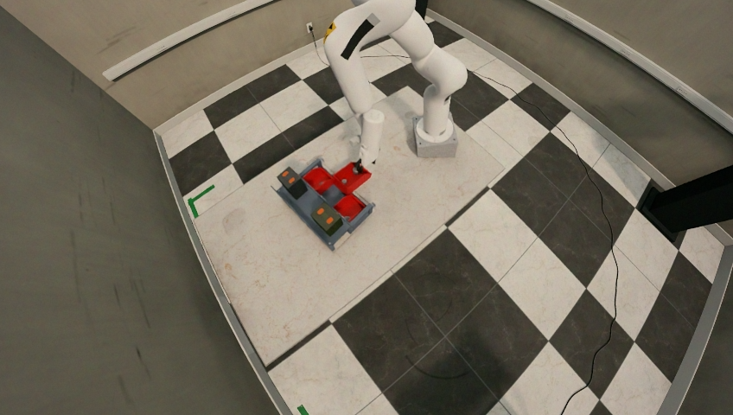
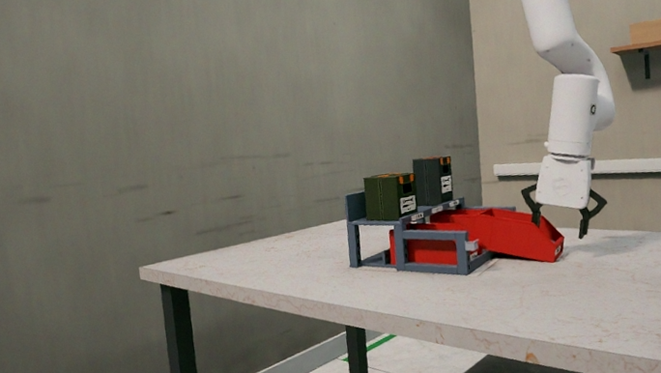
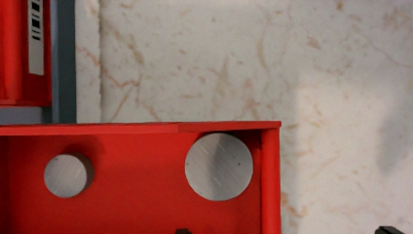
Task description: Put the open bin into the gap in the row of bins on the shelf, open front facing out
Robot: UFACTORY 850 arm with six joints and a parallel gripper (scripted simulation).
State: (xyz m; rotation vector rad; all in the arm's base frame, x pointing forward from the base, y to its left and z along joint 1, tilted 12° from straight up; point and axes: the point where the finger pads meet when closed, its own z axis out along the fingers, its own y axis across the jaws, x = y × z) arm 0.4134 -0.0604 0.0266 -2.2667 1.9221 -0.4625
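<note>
The large grey disc lies 40 mm ahead of my hand, 30 mm to the right of it and 40 mm below it. From my hand the other things lie so: red open bin (90 mm ahead, 10 mm below); then grey-blue shelf (260 mm ahead, 20 mm to the left); then dark grey box (350 mm ahead, 80 mm to the right, 100 mm above).
</note>
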